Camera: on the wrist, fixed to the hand. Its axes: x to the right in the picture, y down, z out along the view.
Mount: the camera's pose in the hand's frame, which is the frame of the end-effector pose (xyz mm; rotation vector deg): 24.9 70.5 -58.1 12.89 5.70 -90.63
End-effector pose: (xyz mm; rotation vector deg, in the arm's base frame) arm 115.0 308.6 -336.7 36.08 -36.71 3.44
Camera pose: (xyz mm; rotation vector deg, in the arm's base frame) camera 149.5 395.4 -321.2 68.35 5.67 -75.22
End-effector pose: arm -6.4 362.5 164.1 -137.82 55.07 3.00
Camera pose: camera -42.8 275.7 174.6 -130.57 -57.05 -39.24
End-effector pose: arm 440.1 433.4 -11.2 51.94 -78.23 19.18
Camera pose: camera 437.5 512.6 40.7 104.15 -12.41 -39.56
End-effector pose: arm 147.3 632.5 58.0 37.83 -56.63 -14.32
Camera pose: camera 202.6 698.8 96.9 88.61 -11.00 -84.42
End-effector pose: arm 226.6 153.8 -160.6 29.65 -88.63 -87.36
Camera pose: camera 279.7 111.5 -94.6 -110.01 54.86 111.42
